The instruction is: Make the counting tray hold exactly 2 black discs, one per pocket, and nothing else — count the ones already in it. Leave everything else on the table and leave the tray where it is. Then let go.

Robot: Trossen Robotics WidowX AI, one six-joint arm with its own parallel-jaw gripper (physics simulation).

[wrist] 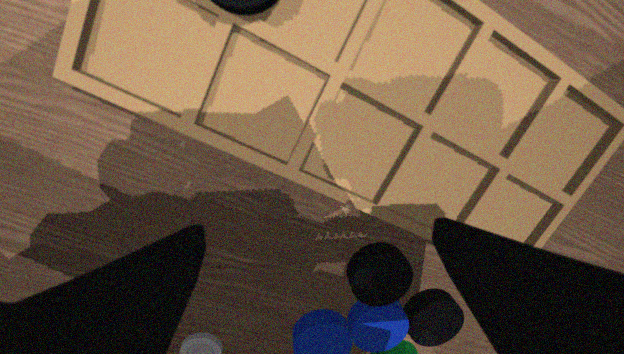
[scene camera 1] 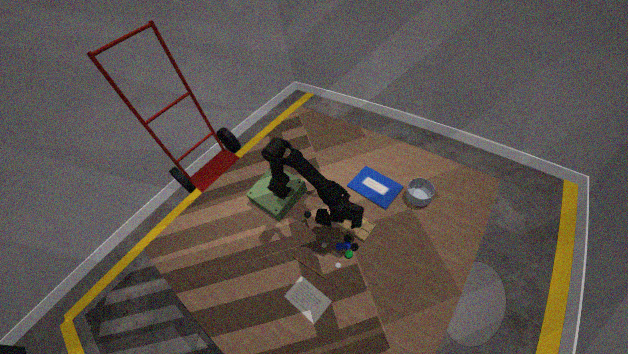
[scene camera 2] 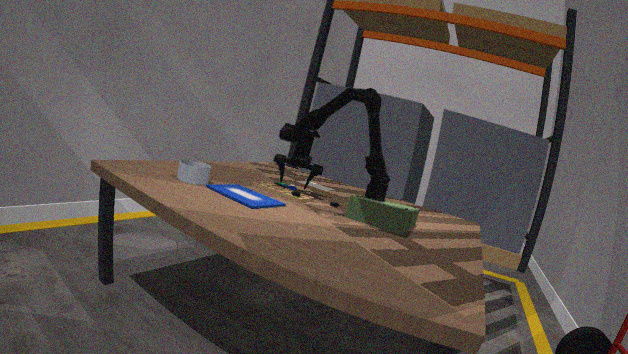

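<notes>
The pale wooden counting tray [scene camera 1: 368, 228] [scene camera 2: 305, 197] [wrist: 240, 150] has square pockets in two rows. One black disc [scene camera 2: 296, 193] [wrist: 245, 5] sits in it near one end, cut by the upper edge of the wrist view; the other pockets shown there are empty. Two black discs [wrist: 380, 274] [wrist: 433, 317] lie outside the tray, against a blue disc [wrist: 376, 320]. A separate black disc [scene camera 1: 307, 214] [scene camera 2: 334, 204] lies between the tray and the arm's base. My gripper [scene camera 2: 294, 185] [wrist: 321, 232] is open and empty, above the table beside the tray's long edge. The arm hides part of the tray in scene view 1.
Another blue disc [wrist: 320, 334], a green disc [scene camera 1: 349, 254] [wrist: 400, 349] and grey-white discs [scene camera 1: 338, 265] [wrist: 201, 345] lie nearby. A blue panel [scene camera 1: 357, 184] [scene camera 2: 265, 204], a grey bowl [scene camera 1: 420, 194] [scene camera 2: 194, 173], a paper sheet [scene camera 1: 307, 298] and the green arm base [scene camera 1: 265, 200] [scene camera 2: 380, 216] stand around.
</notes>
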